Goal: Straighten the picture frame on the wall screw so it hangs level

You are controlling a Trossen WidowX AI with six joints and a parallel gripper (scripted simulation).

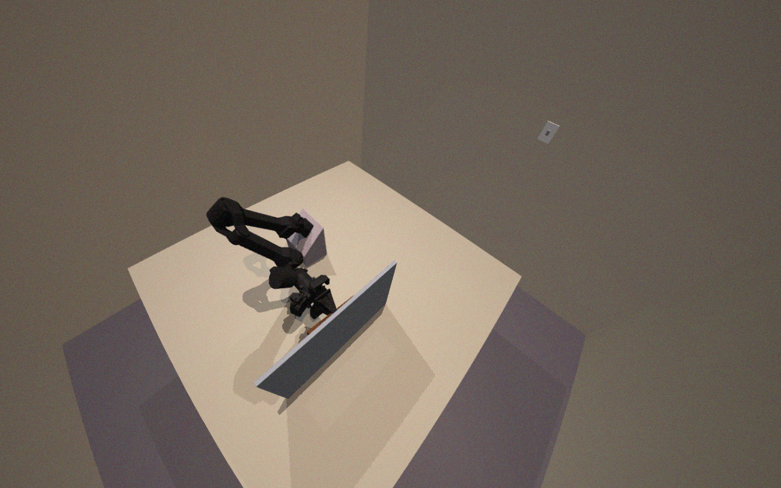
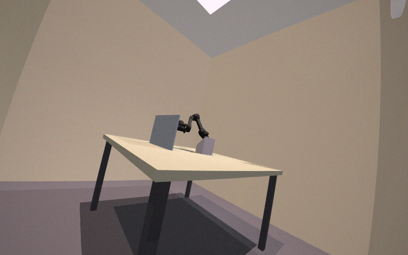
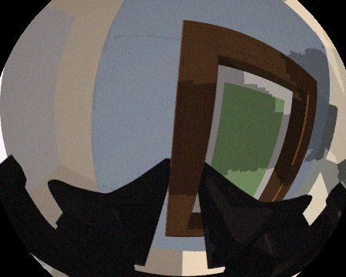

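Right now my gripper tip is 50 mm above the picture frame, 10 mm to the left of it and 10 mm short of it. Round my gripper tip: wall panel (60 mm below, 20 mm ahead, 10 mm to the right).
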